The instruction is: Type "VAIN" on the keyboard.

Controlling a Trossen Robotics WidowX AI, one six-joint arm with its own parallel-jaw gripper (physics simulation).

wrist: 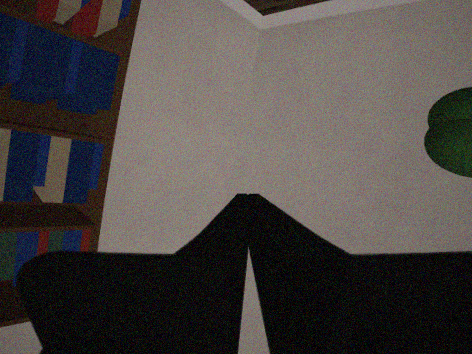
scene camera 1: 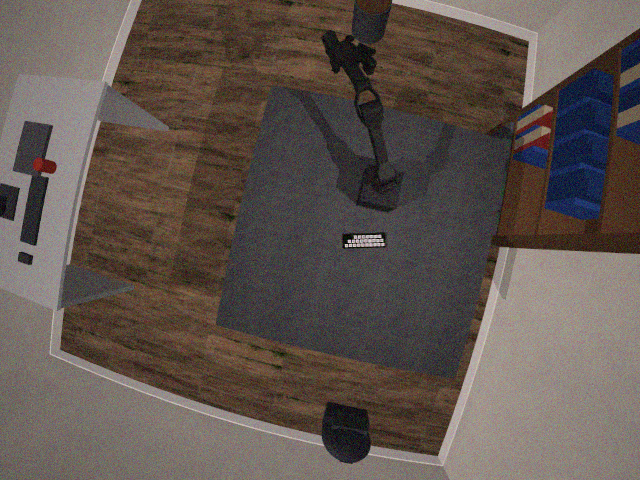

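Pixels of known places: gripper, fingertip midpoint: [wrist: 247, 204] [scene camera 1: 375, 51]; arm's base at its link origin: [scene camera 1: 382, 185].
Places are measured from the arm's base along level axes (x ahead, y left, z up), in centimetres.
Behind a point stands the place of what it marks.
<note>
A small black keyboard [scene camera 1: 364, 240] @(z -15.1, x 24.4, y 3.1 cm) with rows of white keys lies flat on the dark grey mat [scene camera 1: 299, 289] @(z -16.6, x 58.7, y -17.7 cm). It does not show in the wrist view. My arm [scene camera 1: 376, 139] @(z 22.0, x -8.9, y -10.2 cm) stands on its base just behind the keyboard and reaches away from it, past the mat's far edge. My gripper [wrist: 247, 204] @(z 14.3, x -48.5, y -23.0 cm) is shut and empty, with its black fingertips meeting in front of a pale wall. It is well away from the keyboard. In the scene view the arm's end is dark, and the fingertips cannot be made out.
A dark pot [scene camera 1: 370, 24] is close to the arm's far end. A bookshelf [scene camera 1: 522, 240] [wrist: 111, 145] stands at the right in the scene view. A white desk [scene camera 1: 62, 98] is at the left, and a black chair [scene camera 1: 346, 436] at the bottom. Green foliage [wrist: 452, 135] shows in the wrist view.
</note>
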